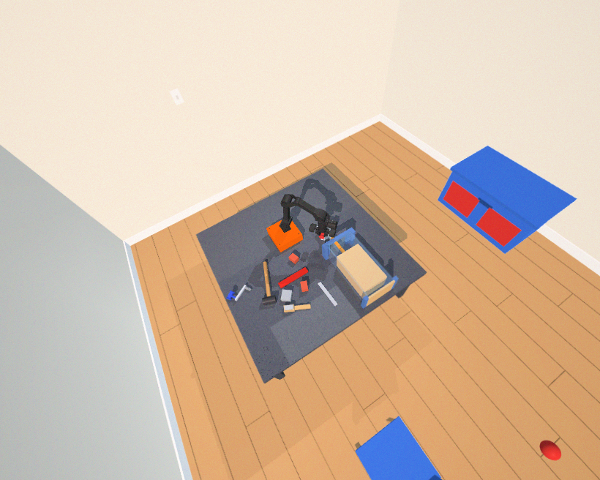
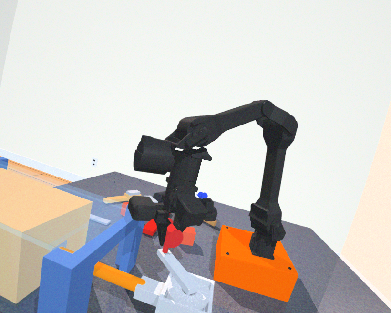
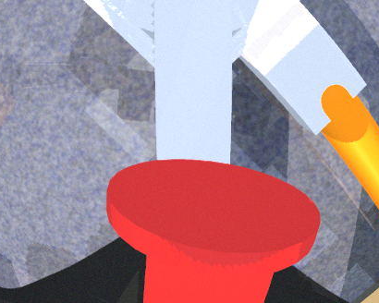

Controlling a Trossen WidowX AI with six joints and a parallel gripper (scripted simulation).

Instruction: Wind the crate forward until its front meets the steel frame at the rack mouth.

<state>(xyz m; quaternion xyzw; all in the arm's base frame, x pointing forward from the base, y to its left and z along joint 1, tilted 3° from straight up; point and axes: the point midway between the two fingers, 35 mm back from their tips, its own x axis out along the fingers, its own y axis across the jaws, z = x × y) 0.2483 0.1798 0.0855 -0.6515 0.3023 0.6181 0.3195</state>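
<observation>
The blue frame is 9 cm ahead of my gripper tip, 7 cm to the left of it and 1 cm below it. From my gripper tip the other things lie so: white winch 9 cm behind, 8 cm below, 6 cm to the left; winch handle 3 cm to the left, 3 cm behind, 1 cm below; red knob 2 cm above.
</observation>
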